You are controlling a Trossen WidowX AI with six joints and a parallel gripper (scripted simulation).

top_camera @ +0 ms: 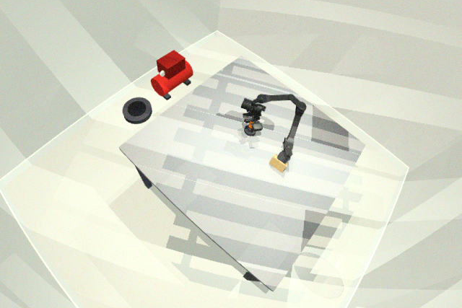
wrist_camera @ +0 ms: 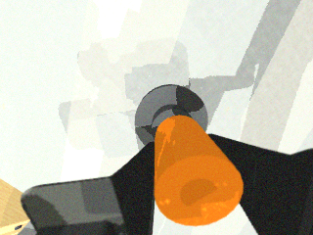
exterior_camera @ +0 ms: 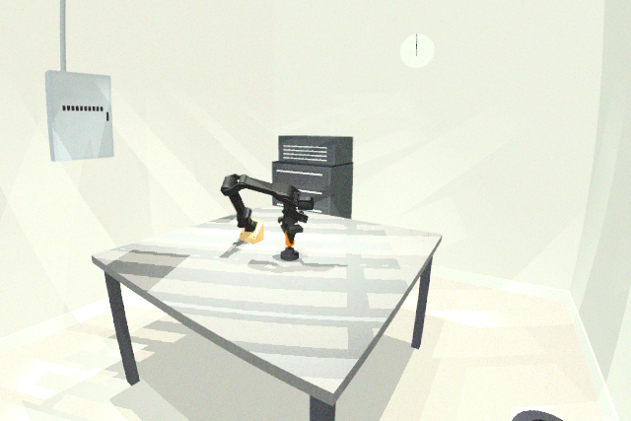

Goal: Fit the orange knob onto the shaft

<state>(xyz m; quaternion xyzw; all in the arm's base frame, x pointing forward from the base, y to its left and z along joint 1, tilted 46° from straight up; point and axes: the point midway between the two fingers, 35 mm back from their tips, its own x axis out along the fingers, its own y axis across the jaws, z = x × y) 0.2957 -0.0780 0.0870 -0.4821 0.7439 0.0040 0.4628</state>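
Right now my gripper tip is 20 mm below the orange knob. Round my gripper tip: pedestal: 40 mm below.
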